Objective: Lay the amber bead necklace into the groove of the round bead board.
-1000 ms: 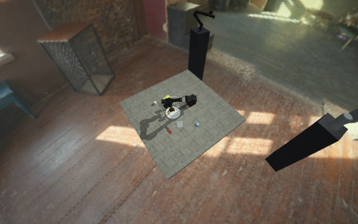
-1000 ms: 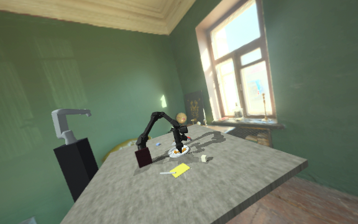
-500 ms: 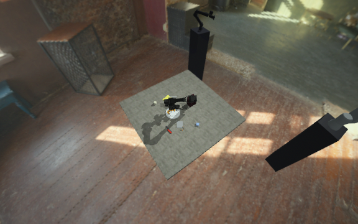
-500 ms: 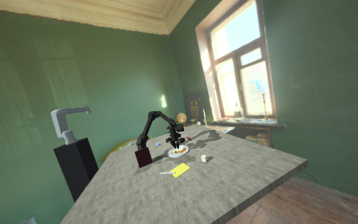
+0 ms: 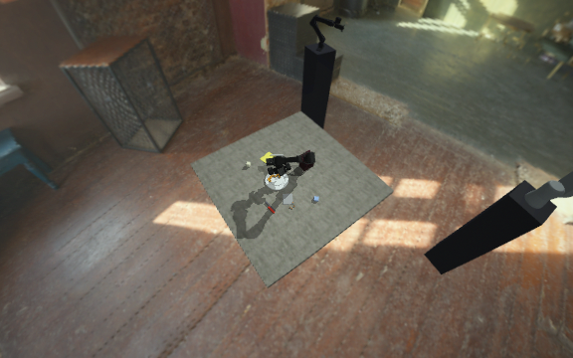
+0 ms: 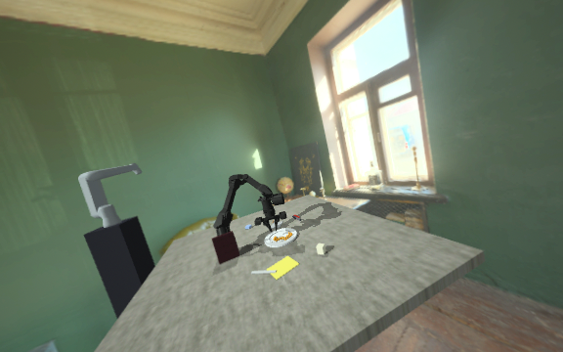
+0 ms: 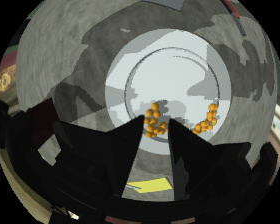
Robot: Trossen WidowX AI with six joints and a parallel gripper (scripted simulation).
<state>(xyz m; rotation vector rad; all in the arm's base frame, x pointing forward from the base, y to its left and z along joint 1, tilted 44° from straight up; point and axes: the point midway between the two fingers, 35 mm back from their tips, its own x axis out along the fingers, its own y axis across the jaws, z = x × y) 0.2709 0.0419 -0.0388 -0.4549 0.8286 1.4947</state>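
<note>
The board is 50 mm below my gripper tip, 30 mm ahead of it and 10 mm to the left of it. From my gripper tip the other things lie so: grey square (210 mm to the left, 50 mm below, 40 mm ahead); white stick (250 mm to the right, 110 mm behind, 50 mm below); yellow card (260 mm to the right, 50 mm below, 20 mm behind).
</note>
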